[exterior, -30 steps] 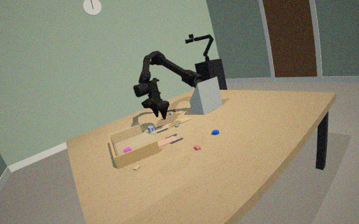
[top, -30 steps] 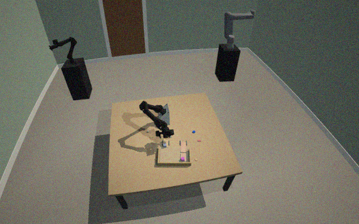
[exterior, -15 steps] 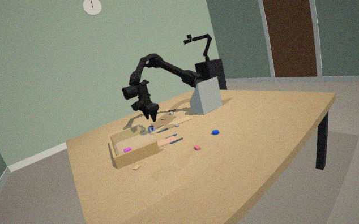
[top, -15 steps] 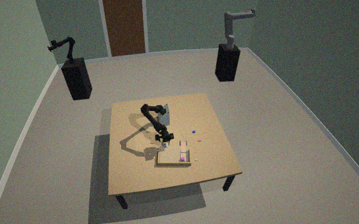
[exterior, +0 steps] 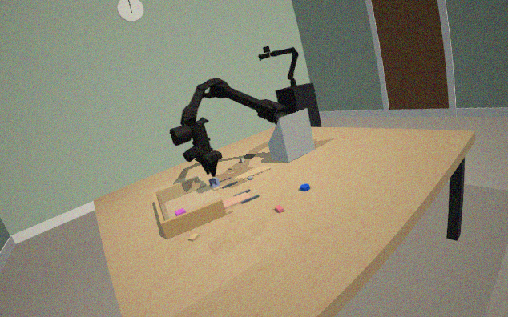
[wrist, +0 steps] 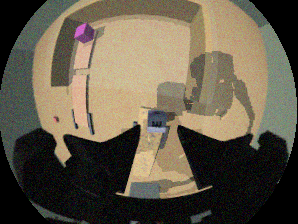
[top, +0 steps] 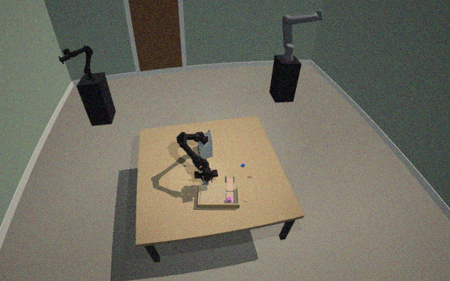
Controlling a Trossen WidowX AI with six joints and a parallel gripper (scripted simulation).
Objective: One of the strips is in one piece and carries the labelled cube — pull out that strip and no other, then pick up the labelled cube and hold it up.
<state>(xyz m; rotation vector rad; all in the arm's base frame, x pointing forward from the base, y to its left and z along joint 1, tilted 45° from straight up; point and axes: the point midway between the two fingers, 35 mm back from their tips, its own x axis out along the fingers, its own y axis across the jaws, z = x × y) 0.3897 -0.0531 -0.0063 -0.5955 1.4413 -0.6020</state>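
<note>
My gripper tip is 3 cm above the labelled cube. The rest, counted from my gripper tip: pink strip (19 cm to the left, 5 cm below, 3 cm ahead); then white piece (23 cm behind, 17 cm to the right, 4 cm below); then tan piece (29 cm to the left, 21 cm ahead, 5 cm below).
</note>
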